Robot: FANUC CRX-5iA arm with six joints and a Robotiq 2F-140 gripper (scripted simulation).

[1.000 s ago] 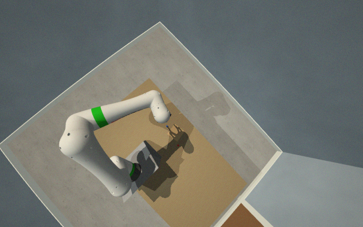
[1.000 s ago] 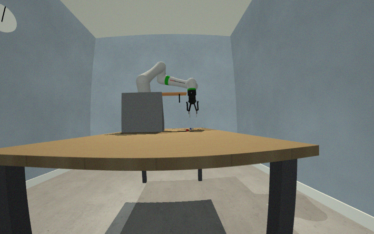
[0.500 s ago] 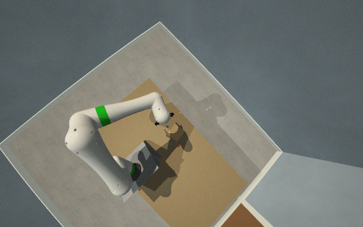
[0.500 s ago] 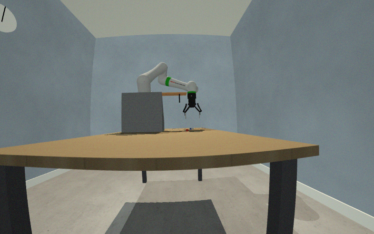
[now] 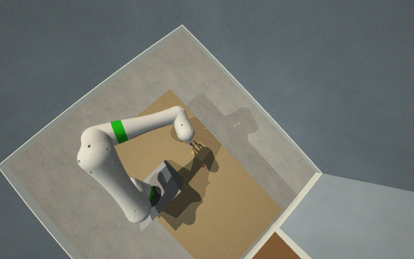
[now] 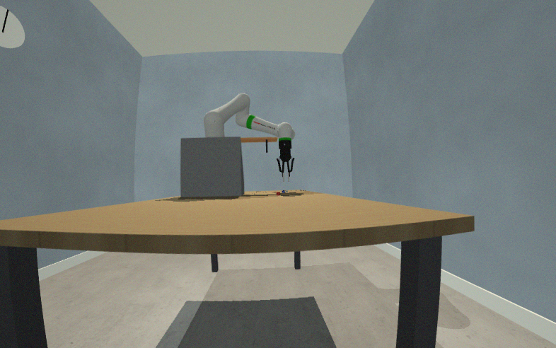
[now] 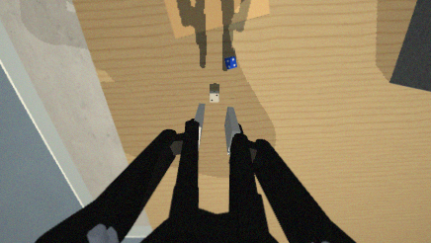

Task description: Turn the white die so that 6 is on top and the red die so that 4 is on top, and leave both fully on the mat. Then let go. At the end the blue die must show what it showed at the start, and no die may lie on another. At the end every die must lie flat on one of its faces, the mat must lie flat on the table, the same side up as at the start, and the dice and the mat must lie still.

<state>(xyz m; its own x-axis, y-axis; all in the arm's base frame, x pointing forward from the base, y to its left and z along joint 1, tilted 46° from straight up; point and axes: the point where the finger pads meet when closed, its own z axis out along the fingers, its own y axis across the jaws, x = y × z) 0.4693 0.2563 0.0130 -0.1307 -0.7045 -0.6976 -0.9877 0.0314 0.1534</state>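
My gripper is now 10 cm above the white die and 1 cm to the left of it. Round my hand: blue die (10 cm below, 6 cm to the right, 2 cm behind); then red die (30 cm to the right, 10 cm below, 6 cm behind); then tan mat (18 cm to the right, 11 cm below, 1 cm ahead).
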